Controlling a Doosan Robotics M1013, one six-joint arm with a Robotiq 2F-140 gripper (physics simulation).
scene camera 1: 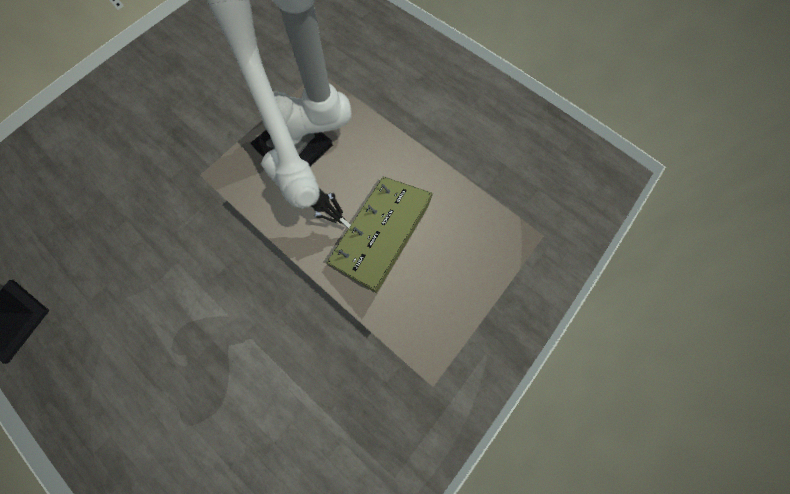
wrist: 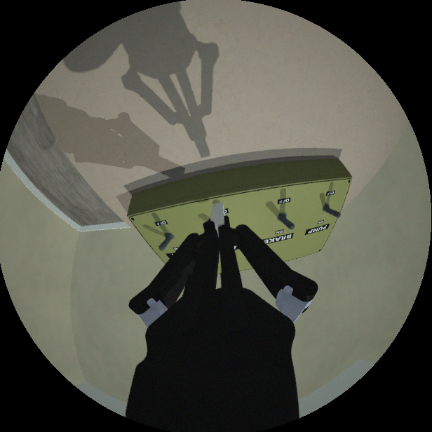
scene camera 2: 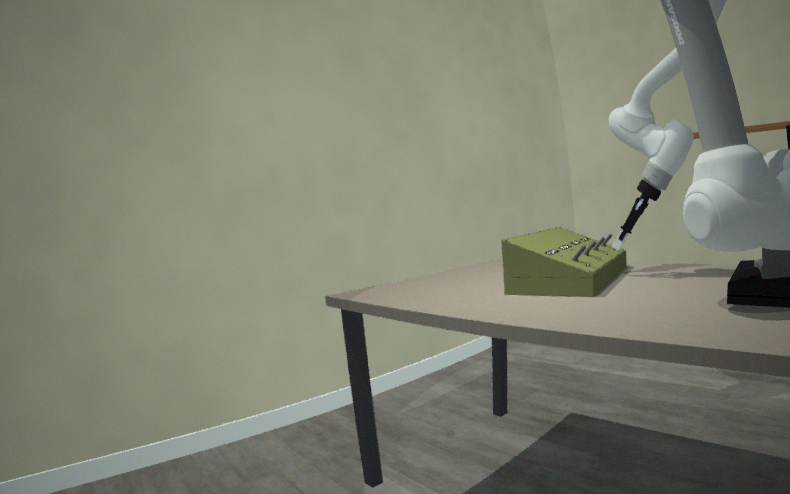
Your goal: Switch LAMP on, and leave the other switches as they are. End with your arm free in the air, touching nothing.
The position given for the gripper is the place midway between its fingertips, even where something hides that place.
Observation:
In view: the gripper [scene camera 2: 615, 248].
The gripper is seen too in the wrist view [wrist: 219, 211].

